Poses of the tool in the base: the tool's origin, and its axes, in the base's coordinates. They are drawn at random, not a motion.
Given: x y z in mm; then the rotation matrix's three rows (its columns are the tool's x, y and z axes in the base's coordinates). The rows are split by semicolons.
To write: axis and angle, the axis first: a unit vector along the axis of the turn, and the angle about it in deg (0 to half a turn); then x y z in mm. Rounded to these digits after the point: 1 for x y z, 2 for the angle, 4 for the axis.
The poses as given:
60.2, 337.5, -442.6; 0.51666, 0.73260, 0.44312; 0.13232, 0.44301, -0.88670; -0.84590, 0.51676, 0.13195
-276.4, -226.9, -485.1; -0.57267, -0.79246, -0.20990; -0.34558, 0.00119, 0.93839; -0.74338, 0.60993, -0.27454
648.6, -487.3, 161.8; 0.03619, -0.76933, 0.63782; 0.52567, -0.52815, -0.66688; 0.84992, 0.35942, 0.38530
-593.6, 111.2, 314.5; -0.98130, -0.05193, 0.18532; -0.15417, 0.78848, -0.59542; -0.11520, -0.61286, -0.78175
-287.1, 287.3, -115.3; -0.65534, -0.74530, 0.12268; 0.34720, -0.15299, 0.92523; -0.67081, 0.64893, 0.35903
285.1, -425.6, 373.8; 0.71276, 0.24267, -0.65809; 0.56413, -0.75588, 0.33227; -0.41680, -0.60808, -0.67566
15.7, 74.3, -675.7; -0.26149, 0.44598, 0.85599; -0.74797, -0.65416, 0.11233; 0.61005, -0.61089, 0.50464
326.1, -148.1, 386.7; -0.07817, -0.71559, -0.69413; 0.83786, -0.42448, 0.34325; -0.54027, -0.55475, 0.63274
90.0, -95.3, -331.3; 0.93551, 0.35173, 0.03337; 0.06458, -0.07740, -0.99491; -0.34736, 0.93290, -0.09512
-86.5, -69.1, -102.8; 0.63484, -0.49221, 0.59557; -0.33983, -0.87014, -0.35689; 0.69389, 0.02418, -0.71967
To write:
0.7025, 0.6452, -0.3005, 87.37, 60.2, 337.5, -442.6
-0.4268, 0.6933, 0.5807, 157.37, -276.4, -226.9, -485.1
0.6161, -0.1273, 0.7773, 123.60, 648.6, -487.3, 161.8
-0.0549, 0.9453, -0.3216, 170.85, -593.6, 111.2, 314.5
-0.2005, 0.5757, 0.7927, 136.44, -287.1, 287.3, -115.3
-0.9195, -0.2359, 0.3143, 149.25, 285.1, -425.6, 373.8
-0.5102, 0.1735, -0.8423, 134.87, 15.7, 74.3, -675.7
-0.4986, -0.0854, 0.8626, 115.78, 326.1, -148.1, 386.7
0.9707, 0.1917, -0.1446, 96.81, 90.0, -95.3, -331.3
0.9030, -0.2330, 0.3611, 167.82, -86.5, -69.1, -102.8

